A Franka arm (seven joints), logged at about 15 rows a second.
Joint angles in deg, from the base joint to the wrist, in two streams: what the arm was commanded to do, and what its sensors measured. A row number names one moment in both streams.
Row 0, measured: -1.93 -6.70 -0.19 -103.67 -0.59 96.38 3.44
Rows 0 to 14, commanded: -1.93 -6.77 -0.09 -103.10 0.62 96.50 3.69; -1.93 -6.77 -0.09 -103.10 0.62 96.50 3.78; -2.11 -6.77 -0.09 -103.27 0.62 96.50 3.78; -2.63 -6.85 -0.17 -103.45 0.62 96.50 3.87; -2.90 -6.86 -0.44 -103.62 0.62 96.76 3.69; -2.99 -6.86 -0.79 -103.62 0.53 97.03 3.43; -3.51 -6.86 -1.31 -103.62 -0.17 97.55 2.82; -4.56 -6.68 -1.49 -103.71 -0.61 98.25 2.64; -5.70 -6.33 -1.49 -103.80 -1.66 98.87 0.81; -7.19 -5.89 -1.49 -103.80 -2.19 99.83 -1.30; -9.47 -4.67 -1.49 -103.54 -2.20 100.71 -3.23; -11.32 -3.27 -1.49 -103.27 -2.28 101.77 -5.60; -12.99 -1.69 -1.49 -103.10 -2.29 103.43 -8.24; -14.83 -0.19 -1.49 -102.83 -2.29 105.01 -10.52; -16.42 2.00 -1.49 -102.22 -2.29 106.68 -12.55
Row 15, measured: -13.25 -2.23 -2.27 -103.80 -1.68 103.74 -8.75
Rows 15 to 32, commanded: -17.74 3.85 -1.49 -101.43 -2.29 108.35 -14.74; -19.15 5.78 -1.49 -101.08 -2.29 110.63 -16.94; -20.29 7.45 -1.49 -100.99 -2.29 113.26 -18.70; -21.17 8.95 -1.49 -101.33 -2.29 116.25 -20.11; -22.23 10.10 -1.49 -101.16 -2.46 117.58 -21.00; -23.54 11.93 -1.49 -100.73 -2.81 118.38 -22.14; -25.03 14.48 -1.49 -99.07 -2.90 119.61 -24.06; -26.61 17.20 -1.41 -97.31 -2.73 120.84 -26.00; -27.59 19.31 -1.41 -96.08 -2.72 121.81 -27.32; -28.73 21.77 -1.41 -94.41 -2.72 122.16 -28.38; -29.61 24.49 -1.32 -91.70 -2.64 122.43 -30.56; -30.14 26.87 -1.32 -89.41 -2.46 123.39 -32.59; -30.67 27.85 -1.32 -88.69 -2.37 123.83 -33.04; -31.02 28.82 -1.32 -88.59 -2.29 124.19 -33.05; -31.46 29.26 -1.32 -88.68 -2.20 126.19 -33.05; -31.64 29.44 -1.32 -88.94 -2.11 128.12 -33.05; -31.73 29.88 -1.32 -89.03 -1.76 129.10 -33.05; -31.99 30.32 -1.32 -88.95 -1.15 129.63 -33.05
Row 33, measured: -30.75 29.14 -2.33 -90.27 -1.91 128.22 -32.28
